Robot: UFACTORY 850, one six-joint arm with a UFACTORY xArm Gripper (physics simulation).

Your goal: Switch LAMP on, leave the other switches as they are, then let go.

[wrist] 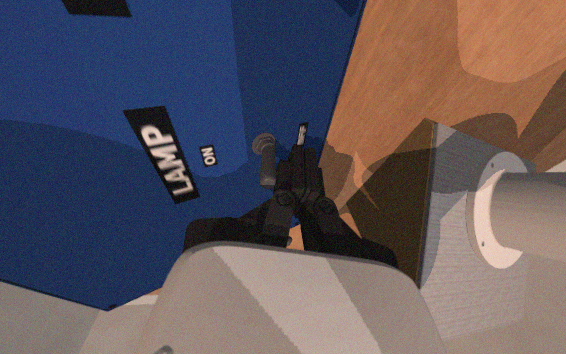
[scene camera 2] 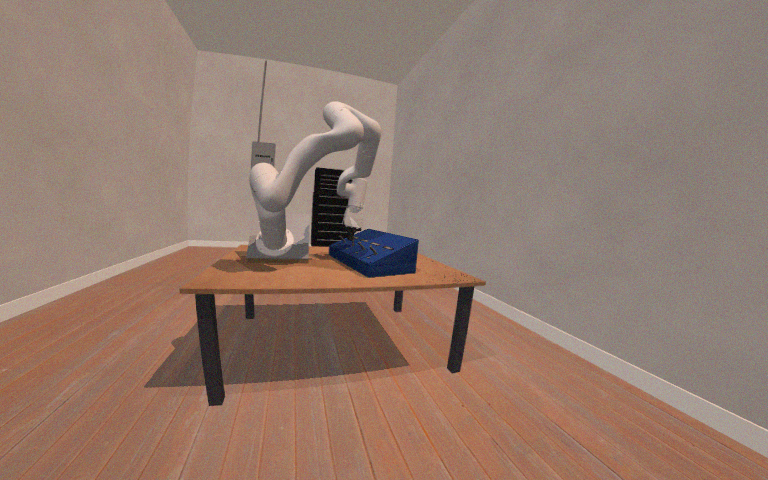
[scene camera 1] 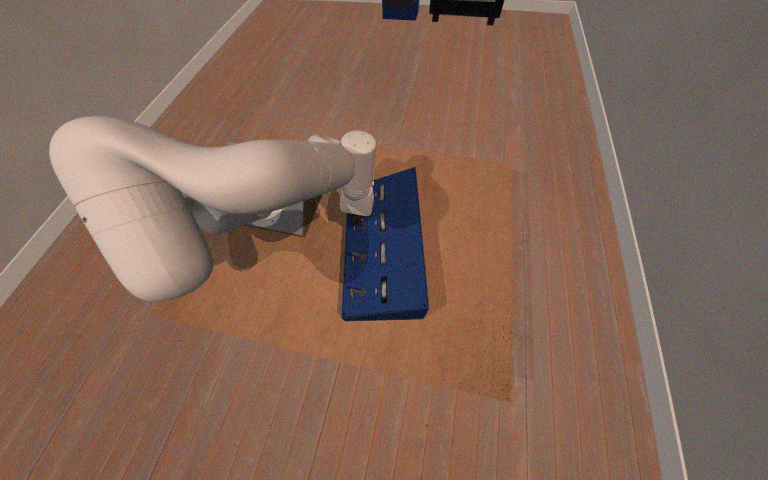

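The blue switch box (scene camera 1: 408,260) (scene camera 2: 396,263) (wrist: 75,65) stands on the table. In the wrist view, the LAMP label (wrist: 161,155) and ON label (wrist: 208,155) lie left of the grey LAMP lever (wrist: 268,165). The OFF label (wrist: 302,134) is partly hidden behind my fingertips. The lever's free end points toward the bottom of that view. My gripper (scene camera 2: 352,236) (wrist: 297,160) is shut and empty, close beside the lever on its OFF side; I cannot tell whether they touch. In scene camera 1, my wrist hides most of the gripper.
Other levers (scene camera 1: 357,256) (scene camera 1: 357,292) stand in the same row on the box, with dials or slots beside them. The arm's base plate (scene camera 2: 305,253) (wrist: 480,300) stands near the box on the wooden table (scene camera 1: 470,271) (scene camera 2: 283,280). A black rack stands behind the table in scene camera 2.
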